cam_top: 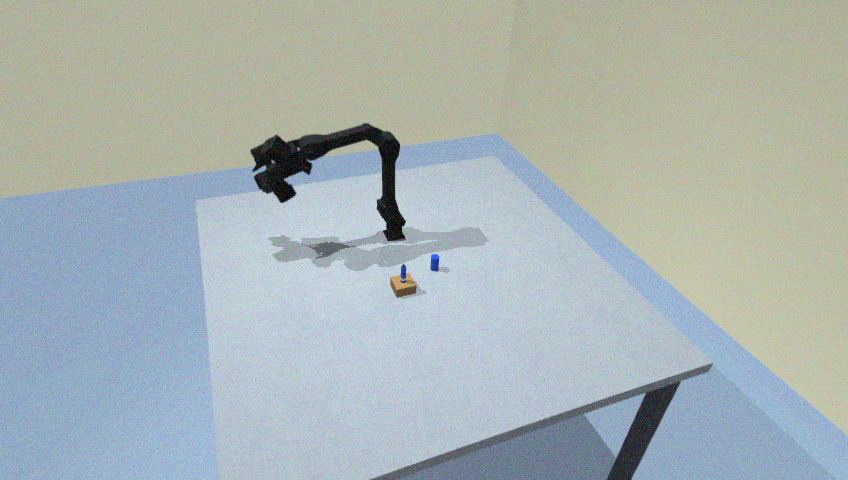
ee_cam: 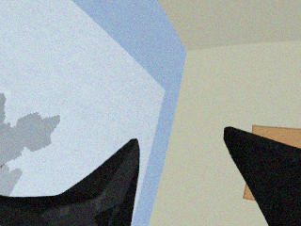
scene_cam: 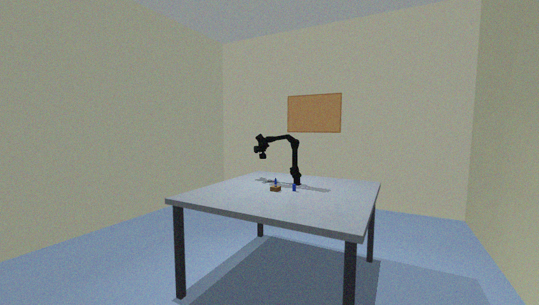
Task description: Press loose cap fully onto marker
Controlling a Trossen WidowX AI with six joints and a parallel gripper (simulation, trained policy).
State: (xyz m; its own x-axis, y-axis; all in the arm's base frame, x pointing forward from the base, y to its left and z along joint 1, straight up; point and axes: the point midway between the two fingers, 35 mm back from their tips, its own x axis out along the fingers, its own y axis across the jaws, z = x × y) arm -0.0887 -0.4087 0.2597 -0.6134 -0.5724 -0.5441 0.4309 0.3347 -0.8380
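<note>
The blue cap lies 340 mm ahead of my gripper tip, 490 mm to the left of it and 210 mm below it. Round my gripper tip: tan holder block (400 mm ahead, 360 mm to the left, 220 mm below); then blue marker (400 mm ahead, 360 mm to the left, 170 mm below).
</note>
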